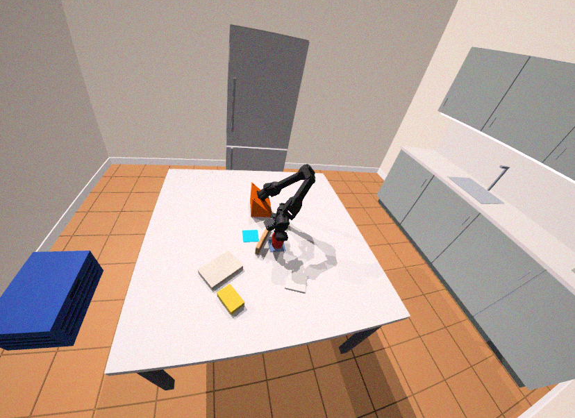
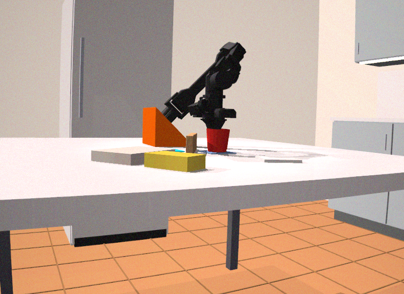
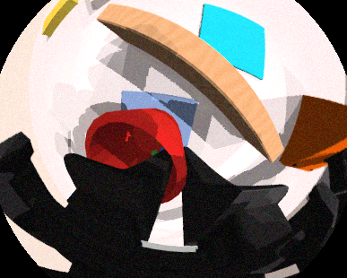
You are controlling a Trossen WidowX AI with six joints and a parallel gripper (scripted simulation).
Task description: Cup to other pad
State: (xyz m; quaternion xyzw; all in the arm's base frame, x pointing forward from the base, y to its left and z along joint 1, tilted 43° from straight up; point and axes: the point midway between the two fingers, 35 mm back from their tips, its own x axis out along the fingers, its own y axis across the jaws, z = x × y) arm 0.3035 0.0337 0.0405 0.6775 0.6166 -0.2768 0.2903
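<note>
My gripper tip is now 3 cm short of the light blue pad and 4 cm above it. Round my gripper tip: cyan pad 5 cm behind, 14 cm to the right, 4 cm below; then wooden bar 1 cm behind, 7 cm to the right, 2 cm below; then cup 3 cm ahead.
</note>
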